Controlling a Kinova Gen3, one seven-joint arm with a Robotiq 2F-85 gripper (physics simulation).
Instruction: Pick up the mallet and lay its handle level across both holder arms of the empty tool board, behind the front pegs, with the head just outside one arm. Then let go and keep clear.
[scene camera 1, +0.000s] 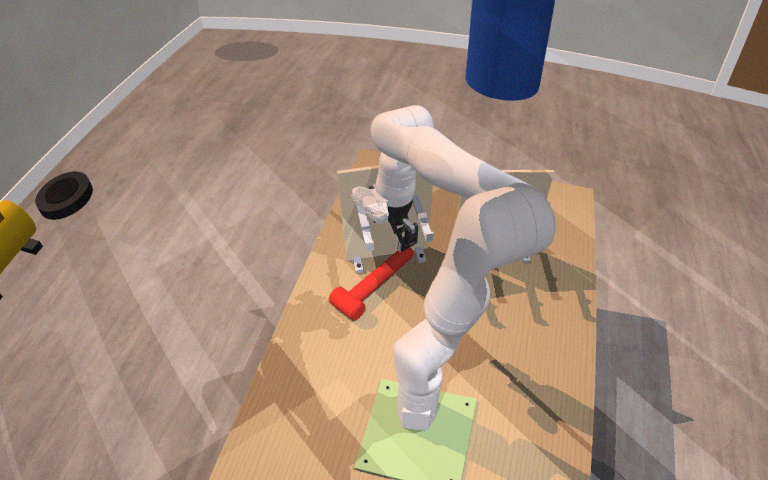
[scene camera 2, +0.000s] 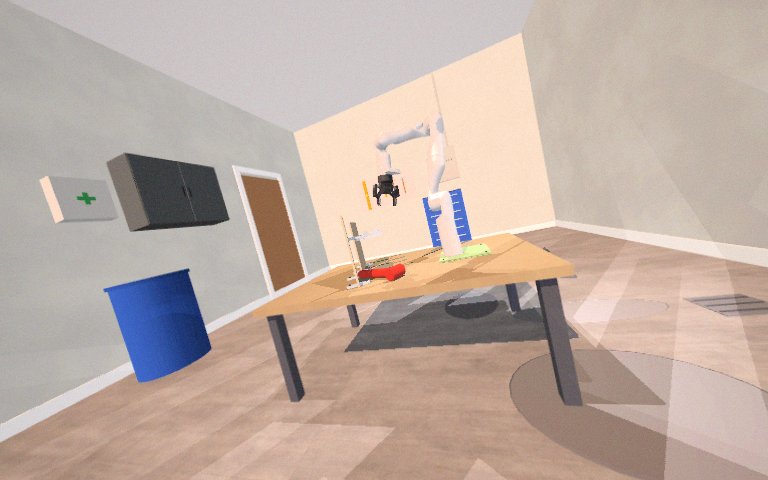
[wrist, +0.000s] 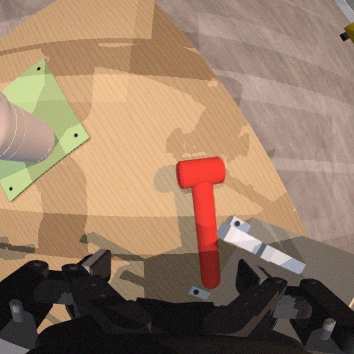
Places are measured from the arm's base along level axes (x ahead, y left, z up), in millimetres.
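Pixels of known places: gripper, fingertip midpoint: (scene camera 1: 389, 234) (scene camera 2: 387, 206) (wrist: 173, 269); arm's base, link origin: (scene camera 1: 416, 411) (scene camera 2: 453, 254) (wrist: 35, 141).
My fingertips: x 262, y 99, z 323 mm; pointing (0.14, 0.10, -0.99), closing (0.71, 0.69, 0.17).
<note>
For each thing: its top centre in the pictures, then the offset to it from my fingertips. "*": a spot on its surface instead. Level surfaces: height alone.
- red mallet, top centre: (wrist: 210, 232) (scene camera 1: 376, 271) (scene camera 2: 376, 267) dx +118, dy +52, dz -279 mm
- board's right foot bracket, surface spot: (wrist: 199, 292) (scene camera 1: 420, 253) * dx +235, dy -59, dz -322 mm
- wooden table, surface height: dz -334 mm
The red mallet (scene camera 1: 374, 281) (scene camera 2: 378, 273) (wrist: 204, 215) lies on the table in front of the left tool board (scene camera 1: 348, 195) (scene camera 2: 349, 249) (wrist: 320, 255). Its head is toward the table's left edge in scene camera 1, and its handle end is close to the board's right foot bracket (scene camera 1: 420, 255) (wrist: 199, 292). The board's left holder arm (scene camera 1: 363, 224) (wrist: 265, 250) and right holder arm (scene camera 1: 423, 219) stick out with no tool across them. My gripper (scene camera 1: 405, 244) (scene camera 2: 387, 203) (wrist: 173, 269) is open and empty, high above the mallet and holder arms. The right holder arm is hidden in the wrist view.
A second tool board (scene camera 1: 535, 180) stands to the right, largely hidden by my arm in scene camera 1. My arm's base stands on a green plate (scene camera 1: 373, 444) (scene camera 2: 481, 250) (wrist: 62, 117) on the wooden table (scene camera 1: 317, 350) (scene camera 2: 532, 260) (wrist: 135, 175). A blue barrel (scene camera 1: 509, 50) (scene camera 2: 161, 328) stands on the floor.
</note>
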